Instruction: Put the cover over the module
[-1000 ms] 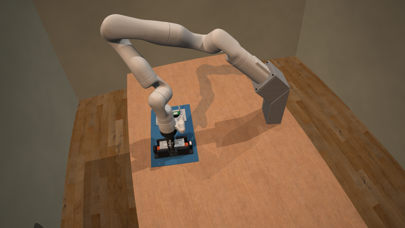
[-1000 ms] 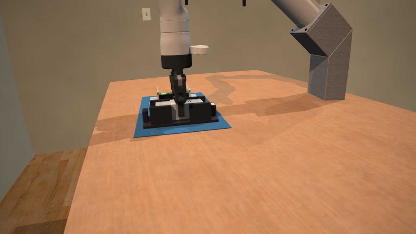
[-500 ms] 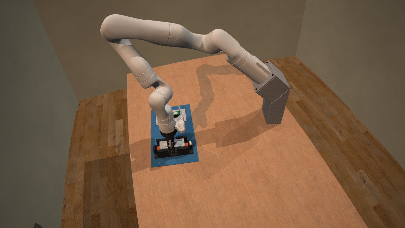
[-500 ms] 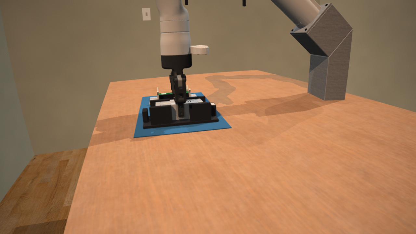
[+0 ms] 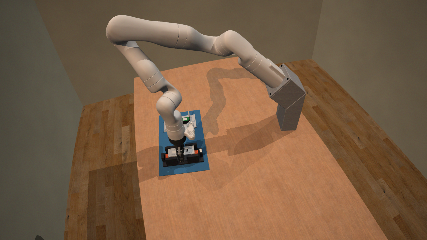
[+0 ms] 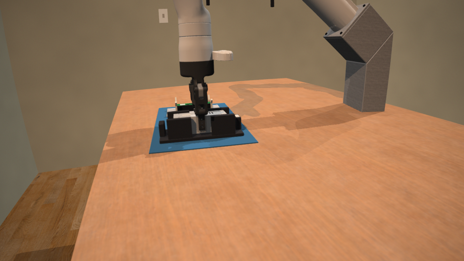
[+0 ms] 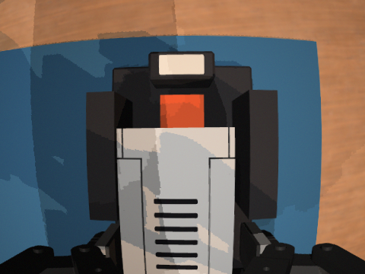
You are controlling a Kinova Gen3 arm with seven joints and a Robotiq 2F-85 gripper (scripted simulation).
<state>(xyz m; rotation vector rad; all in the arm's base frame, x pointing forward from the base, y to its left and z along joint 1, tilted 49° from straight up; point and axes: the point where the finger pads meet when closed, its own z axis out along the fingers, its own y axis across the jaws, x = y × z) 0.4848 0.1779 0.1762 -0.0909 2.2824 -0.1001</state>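
My gripper is now right at the light grey cover.
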